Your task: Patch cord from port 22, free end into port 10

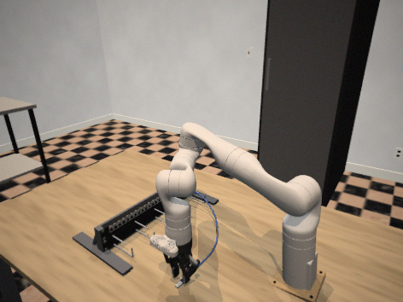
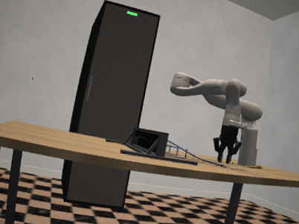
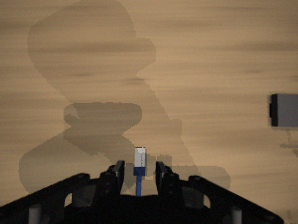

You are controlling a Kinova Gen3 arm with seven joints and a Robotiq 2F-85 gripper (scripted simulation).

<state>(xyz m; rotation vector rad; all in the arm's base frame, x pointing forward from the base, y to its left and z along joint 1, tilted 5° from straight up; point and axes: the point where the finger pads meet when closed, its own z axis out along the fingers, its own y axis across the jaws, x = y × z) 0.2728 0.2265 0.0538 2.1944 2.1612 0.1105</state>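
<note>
Right now the plug is 1 cm to the left of my hand and 3 cm below it.
</note>
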